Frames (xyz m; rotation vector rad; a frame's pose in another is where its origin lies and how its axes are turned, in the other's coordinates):
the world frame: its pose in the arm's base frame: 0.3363 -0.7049 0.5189 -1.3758 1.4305 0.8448
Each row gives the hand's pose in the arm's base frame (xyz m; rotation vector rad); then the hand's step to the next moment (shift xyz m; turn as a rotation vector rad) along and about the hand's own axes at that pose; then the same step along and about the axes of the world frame.
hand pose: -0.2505 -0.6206 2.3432 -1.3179 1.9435 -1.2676
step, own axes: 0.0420 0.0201 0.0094 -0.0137 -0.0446 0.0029
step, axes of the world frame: 0.0278 0.0168 -0.0347 -0.0339 -0.0322 -0.0011
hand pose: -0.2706 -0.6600 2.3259 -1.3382 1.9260 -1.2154
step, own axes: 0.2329 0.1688 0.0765 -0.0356 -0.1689 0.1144
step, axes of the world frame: 0.2185 0.1019 -0.1745 -0.0590 -0.1965 -0.0279
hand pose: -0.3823 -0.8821 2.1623 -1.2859 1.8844 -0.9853
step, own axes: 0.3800 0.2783 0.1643 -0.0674 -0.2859 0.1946
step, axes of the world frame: 0.4368 0.1117 -0.2134 -0.1019 -0.3348 -0.0407
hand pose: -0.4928 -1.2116 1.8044 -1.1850 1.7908 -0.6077
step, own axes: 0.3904 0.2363 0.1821 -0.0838 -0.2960 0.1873
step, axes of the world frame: 0.4811 0.0393 -0.0917 -0.1220 -0.3369 -0.0368
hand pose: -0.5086 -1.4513 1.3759 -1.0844 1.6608 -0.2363
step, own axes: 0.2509 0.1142 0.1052 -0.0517 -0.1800 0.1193
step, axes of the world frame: 0.2947 -0.0040 0.0134 -0.0731 -0.2088 -0.0188
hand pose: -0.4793 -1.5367 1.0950 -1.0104 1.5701 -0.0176
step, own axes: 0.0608 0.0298 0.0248 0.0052 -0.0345 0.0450
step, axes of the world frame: 0.0696 0.0005 0.0190 0.0042 -0.0563 0.0075
